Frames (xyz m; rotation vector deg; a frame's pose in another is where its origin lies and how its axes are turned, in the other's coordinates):
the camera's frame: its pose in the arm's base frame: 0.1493 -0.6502 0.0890 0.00 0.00 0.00
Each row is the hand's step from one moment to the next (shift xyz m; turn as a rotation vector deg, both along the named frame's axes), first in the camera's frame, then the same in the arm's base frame.
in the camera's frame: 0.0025 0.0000 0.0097 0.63 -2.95 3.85
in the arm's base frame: 0.0025 0.0000 0.0097 0.63 -2.95 3.85
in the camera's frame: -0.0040 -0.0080 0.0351 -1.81 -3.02 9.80
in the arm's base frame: -0.0040 -0.0080 0.0351 -1.81 -3.02 9.80
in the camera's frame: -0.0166 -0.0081 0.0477 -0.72 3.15 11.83
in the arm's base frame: -0.0166 -0.0081 0.0477 -0.72 3.15 11.83
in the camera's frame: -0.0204 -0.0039 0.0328 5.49 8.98 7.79
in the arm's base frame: -0.0204 -0.0039 0.0328 5.49 8.98 7.79
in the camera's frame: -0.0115 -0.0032 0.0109 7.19 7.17 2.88
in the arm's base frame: -0.0115 -0.0032 0.0109 7.19 7.17 2.88
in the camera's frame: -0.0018 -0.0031 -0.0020 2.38 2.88 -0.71
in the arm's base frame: -0.0018 -0.0031 -0.0020 2.38 2.88 -0.71
